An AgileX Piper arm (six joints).
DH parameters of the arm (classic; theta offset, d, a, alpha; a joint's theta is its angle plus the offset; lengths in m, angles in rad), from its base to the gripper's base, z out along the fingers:
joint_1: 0 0.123 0 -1.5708
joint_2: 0.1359 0 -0.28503 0
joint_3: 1.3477 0 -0.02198 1.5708
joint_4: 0 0.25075 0 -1.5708
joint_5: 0 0 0 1.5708
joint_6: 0 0.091 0 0
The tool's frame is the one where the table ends.
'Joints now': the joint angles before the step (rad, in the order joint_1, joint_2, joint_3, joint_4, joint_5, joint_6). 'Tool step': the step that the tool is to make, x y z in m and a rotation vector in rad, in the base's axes. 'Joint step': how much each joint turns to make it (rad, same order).
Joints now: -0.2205, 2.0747, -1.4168, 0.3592, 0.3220, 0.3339
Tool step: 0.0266, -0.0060, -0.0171, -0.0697, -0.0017, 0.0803
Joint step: -0.0001, 0.1148, -0.1308, -0.0110, 0.0102, -0.0941
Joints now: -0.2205, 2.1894, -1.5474, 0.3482, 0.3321, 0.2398
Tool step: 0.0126, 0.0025, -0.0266, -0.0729, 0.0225, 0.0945
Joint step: 0.0116, 0.0868, -0.0518, 0.0001, -0.0170, -0.1148
